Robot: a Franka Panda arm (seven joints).
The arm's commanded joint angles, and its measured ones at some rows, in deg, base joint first. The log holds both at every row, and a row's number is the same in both.
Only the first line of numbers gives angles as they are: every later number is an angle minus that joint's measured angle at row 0.
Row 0, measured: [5.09, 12.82, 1.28, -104.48, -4.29, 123.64, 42.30]
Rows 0 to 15, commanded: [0.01, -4.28, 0.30, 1.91, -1.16, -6.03, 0.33]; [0.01, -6.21, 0.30, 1.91, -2.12, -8.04, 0.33]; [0.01, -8.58, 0.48, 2.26, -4.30, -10.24, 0.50]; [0.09, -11.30, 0.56, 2.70, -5.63, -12.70, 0.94]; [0.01, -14.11, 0.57, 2.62, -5.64, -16.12, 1.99]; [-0.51, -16.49, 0.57, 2.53, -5.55, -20.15, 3.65]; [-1.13, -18.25, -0.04, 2.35, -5.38, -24.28, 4.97]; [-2.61, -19.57, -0.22, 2.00, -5.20, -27.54, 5.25]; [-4.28, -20.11, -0.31, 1.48, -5.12, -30.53, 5.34]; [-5.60, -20.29, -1.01, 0.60, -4.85, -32.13, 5.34]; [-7.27, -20.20, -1.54, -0.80, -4.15, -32.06, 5.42]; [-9.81, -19.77, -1.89, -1.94, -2.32, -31.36, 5.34]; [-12.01, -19.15, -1.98, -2.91, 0.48, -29.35, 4.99]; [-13.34, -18.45, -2.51, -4.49, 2.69, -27.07, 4.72]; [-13.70, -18.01, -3.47, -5.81, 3.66, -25.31, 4.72]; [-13.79, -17.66, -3.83, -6.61, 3.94, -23.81, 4.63]
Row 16, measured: [-11.93, -19.35, -3.11, -3.67, 1.09, -28.49, 4.38]
